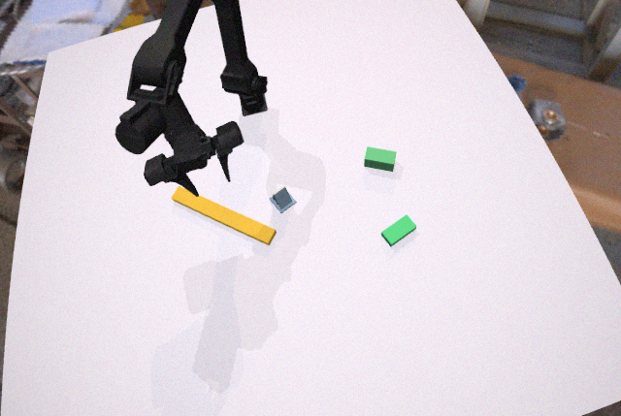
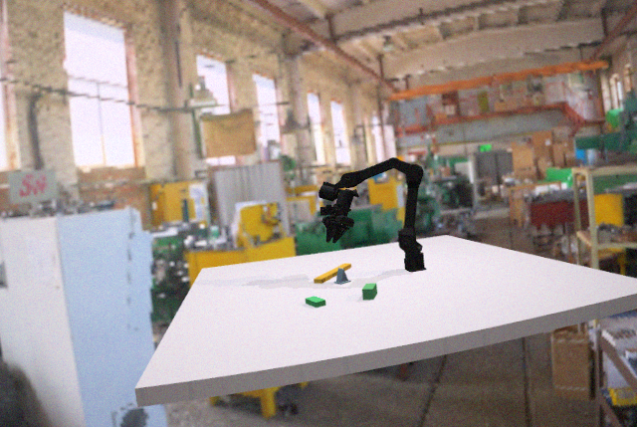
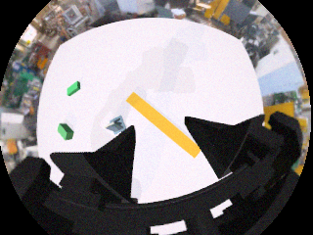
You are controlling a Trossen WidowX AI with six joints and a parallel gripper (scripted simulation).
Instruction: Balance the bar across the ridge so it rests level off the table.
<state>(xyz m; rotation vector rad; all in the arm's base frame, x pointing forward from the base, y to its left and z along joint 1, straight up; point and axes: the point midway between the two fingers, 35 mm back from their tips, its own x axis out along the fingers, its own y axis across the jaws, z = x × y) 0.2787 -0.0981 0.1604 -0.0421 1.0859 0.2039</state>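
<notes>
Right now the yellow bar is 12 cm below my gripper tip and 2 cm to the right of it.
</notes>
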